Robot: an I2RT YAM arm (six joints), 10 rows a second.
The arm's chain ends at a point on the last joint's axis. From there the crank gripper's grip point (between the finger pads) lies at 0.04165 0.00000 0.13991 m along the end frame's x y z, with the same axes.
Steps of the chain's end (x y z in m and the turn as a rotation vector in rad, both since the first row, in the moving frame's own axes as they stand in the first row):
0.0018, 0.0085, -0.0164, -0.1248, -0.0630, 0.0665
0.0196, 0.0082, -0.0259, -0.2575, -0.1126, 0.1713
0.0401, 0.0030, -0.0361, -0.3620, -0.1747, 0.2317
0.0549, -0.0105, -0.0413, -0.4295, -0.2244, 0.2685
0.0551, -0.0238, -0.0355, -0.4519, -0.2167, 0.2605
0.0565, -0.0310, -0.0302, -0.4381, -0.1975, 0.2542
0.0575, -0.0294, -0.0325, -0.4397, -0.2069, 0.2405
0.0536, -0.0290, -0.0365, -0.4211, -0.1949, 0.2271
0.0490, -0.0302, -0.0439, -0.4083, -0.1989, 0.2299
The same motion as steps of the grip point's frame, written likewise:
-0.0077, 0.0285, -0.0153, -0.1248, -0.0630, 0.0665
0.0002, 0.0498, -0.0277, -0.2575, -0.1126, 0.1713
0.0090, 0.0597, -0.0419, -0.3620, -0.1747, 0.2317
0.0147, 0.0550, -0.0508, -0.4295, -0.2244, 0.2685
0.0160, 0.0445, -0.0464, -0.4519, -0.2167, 0.2605
0.0205, 0.0357, -0.0404, -0.4381, -0.1975, 0.2542
0.0207, 0.0371, -0.0426, -0.4397, -0.2069, 0.2405
0.0192, 0.0350, -0.0454, -0.4211, -0.1949, 0.2271
0.0140, 0.0322, -0.0520, -0.4083, -0.1989, 0.2299

